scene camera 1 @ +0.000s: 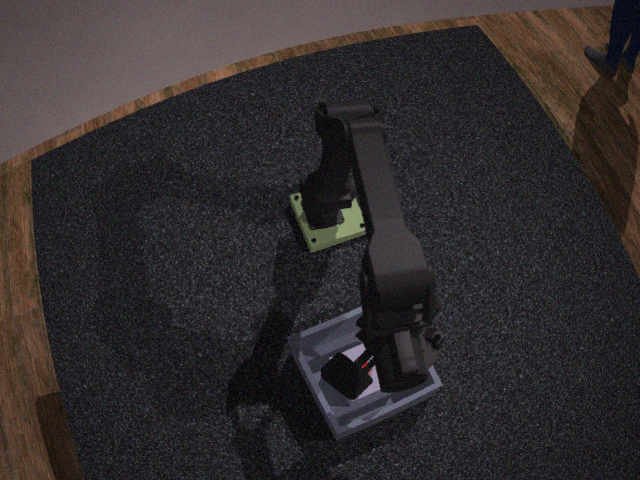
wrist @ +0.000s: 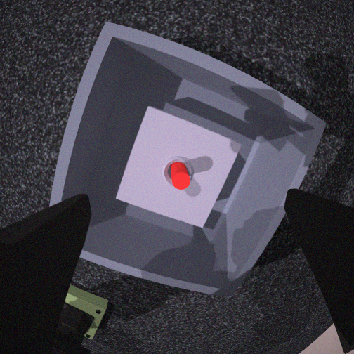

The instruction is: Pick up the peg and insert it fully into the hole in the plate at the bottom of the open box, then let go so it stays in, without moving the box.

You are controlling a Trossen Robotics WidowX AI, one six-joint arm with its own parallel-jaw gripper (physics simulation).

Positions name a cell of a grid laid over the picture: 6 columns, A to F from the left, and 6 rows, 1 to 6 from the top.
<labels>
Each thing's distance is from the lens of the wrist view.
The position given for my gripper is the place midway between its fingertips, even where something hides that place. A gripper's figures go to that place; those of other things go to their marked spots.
my gripper (wrist: D4): 0.10 m
grey box (wrist: C2): 0.25 m
</labels>
